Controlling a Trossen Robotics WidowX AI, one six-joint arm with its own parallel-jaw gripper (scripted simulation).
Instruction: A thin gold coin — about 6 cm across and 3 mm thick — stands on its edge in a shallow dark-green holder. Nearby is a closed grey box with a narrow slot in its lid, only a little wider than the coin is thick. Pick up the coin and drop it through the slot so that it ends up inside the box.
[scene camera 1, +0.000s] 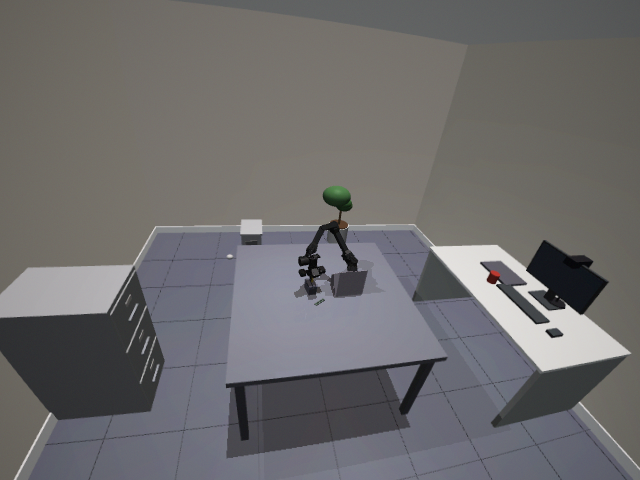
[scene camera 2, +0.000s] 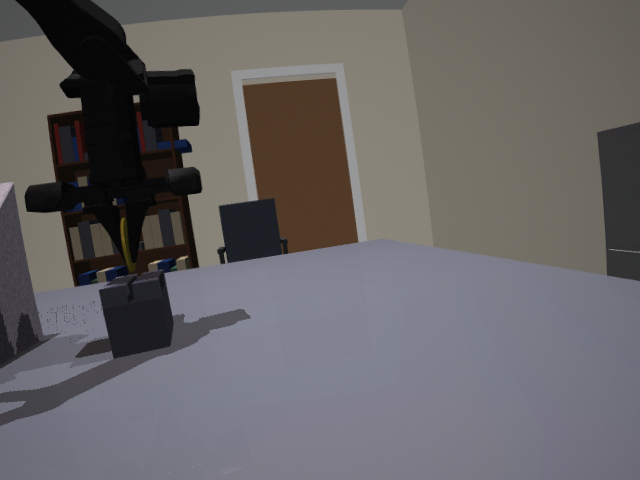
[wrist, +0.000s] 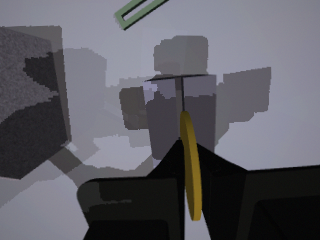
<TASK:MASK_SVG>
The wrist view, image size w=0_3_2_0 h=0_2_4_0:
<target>my gripper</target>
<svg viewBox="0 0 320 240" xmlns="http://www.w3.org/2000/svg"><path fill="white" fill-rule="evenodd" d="M197 143L201 171L202 212L211 240L320 240L320 165L248 171L237 164L217 156ZM182 140L177 140L162 161L146 177L95 178L79 186L76 198L89 225L83 240L185 240L185 157Z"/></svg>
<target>gold coin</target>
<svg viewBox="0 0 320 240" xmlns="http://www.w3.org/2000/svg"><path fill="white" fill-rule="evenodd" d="M182 111L180 114L180 139L184 146L185 188L188 210L193 221L200 220L201 171L192 120L188 111Z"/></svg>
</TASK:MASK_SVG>
